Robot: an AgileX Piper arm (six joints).
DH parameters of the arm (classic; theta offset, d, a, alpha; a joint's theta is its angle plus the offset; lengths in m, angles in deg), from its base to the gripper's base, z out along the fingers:
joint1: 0 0.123 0 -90
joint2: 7.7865 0 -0.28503 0
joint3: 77.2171 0 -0.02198 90
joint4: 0 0.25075 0 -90
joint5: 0 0 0 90
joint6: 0 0.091 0 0
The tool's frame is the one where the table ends.
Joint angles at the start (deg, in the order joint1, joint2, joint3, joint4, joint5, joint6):
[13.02, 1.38, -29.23, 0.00, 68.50, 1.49]
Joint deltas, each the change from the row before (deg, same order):
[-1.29, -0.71, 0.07, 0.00, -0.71, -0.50]
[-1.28, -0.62, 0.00, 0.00, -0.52, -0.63]
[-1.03, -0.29, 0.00, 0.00, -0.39, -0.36]
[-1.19, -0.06, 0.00, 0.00, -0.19, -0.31]
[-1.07, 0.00, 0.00, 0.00, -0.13, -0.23]
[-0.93, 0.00, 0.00, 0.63, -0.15, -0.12]
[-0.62, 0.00, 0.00, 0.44, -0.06, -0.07]
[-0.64, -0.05, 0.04, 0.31, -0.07, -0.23]
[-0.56, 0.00, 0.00, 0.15, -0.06, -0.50]
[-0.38, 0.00, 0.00, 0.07, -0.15, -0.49]
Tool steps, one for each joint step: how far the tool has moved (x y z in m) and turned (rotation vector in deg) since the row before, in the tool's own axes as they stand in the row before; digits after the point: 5 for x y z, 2 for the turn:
[0.00023, 0.00021, -0.00113, 1.03, -1.37, 0.24]
[0.00017, 0.00024, -0.00126, 1.05, -1.15, 0.08]
[-0.00016, 0.00020, -0.00060, 0.86, -0.68, 0.20]
[-0.00021, 0.00023, -0.00012, 1.01, -0.25, 0.33]
[-0.00021, 0.00021, 0.00000, 0.91, -0.12, 0.34]
[-0.00026, 0.00109, 0.00001, 0.21, -0.15, 0.62]
[-0.00011, 0.00076, 0.00001, 0.12, -0.07, 0.43]
[0.00007, 0.00057, 0.00008, 0.26, -0.09, 0.23]
[-0.00011, 0.00032, 0.00002, 0.34, -0.06, -0.14]
[-0.00025, 0.00017, 0.00001, 0.26, -0.15, -0.26]

